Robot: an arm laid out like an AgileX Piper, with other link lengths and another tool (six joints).
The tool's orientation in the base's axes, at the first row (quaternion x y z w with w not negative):
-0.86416 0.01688 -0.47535 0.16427
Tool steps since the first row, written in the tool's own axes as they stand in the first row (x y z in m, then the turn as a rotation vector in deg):
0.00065 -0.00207 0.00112 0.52 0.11 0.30
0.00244 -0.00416 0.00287 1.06 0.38 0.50
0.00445 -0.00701 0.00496 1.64 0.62 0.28
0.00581 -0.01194 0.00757 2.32 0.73 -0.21
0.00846 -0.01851 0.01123 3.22 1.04 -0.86
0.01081 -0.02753 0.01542 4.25 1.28 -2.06
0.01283 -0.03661 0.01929 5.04 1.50 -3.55
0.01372 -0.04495 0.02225 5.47 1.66 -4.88
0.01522 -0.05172 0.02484 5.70 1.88 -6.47
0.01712 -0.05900 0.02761 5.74 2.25 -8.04
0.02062 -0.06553 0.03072 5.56 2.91 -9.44
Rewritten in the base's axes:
0.00102 0.00214 0.00060 0.55 -0.12 0.24
0.00318 0.00425 0.00182 1.04 -0.42 0.50
0.00565 0.00713 0.00328 1.21 -0.82 1.01
0.00793 0.01224 0.00458 1.19 -1.18 1.78
0.01157 0.01894 0.00691 1.18 -1.81 2.74
0.01518 0.02816 0.00946 0.79 -2.55 4.10
0.01833 0.03740 0.01192 0.01 -3.30 5.42
0.02021 0.04592 0.01368 -0.83 -3.89 6.38
0.02231 0.05273 0.01566 -1.99 -4.57 7.28
0.02472 0.06000 0.01803 -3.22 -5.34 7.98
0.02838 0.06636 0.02130 -4.39 -6.31 8.33

